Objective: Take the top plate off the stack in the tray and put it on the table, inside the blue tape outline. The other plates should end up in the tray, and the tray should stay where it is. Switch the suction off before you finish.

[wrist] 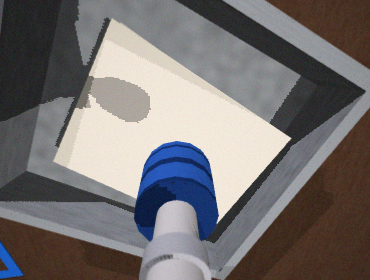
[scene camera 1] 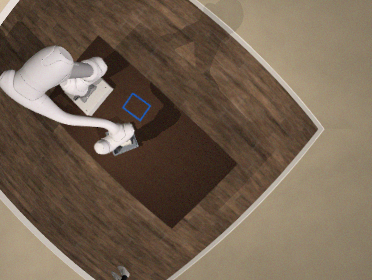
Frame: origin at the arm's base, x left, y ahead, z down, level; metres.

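Where they show: hand, its tool point: point(wrist: 177, 172); arm's base, origin of its link: point(scene camera 1: 84, 89).
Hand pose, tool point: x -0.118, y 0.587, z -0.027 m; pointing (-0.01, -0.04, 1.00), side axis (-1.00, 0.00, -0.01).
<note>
Each offset is from my tool point to the top centre of the thing. Level surfaces: height alone.
A cream stack of plates lies tilted inside the grey tray {dx +0.014, dy -0.014, dz +0.056 m} point(scene camera 1: 131, 149) point(wrist: 295, 185); its top plate {dx +0.005, dy -0.024, dz +0.077 m} point(wrist: 200, 125) shows large in the wrist view, with a thin strip of a lower plate's edge along two sides. My suction cup point(wrist: 176, 152), blue, hangs over the top plate near its lower edge. The cup's shadow lies on the plate apart from the cup, and no plate hangs from it, so it is open. In scene camera 1 the arm's wrist hides the cup and most of the stack. The blue tape outline point(scene camera 1: 141, 99) point(wrist: 10, 263) has no plate inside it in scene camera 1.
The tray's raised walls stand around the stack. The tray stands on a dark brown table {dz +0.106 m} point(scene camera 1: 175, 175). The cream base plate point(scene camera 1: 103, 91) of the arm lies up and left of the tape outline in scene camera 1. The arm's links reach over the table's left side.
</note>
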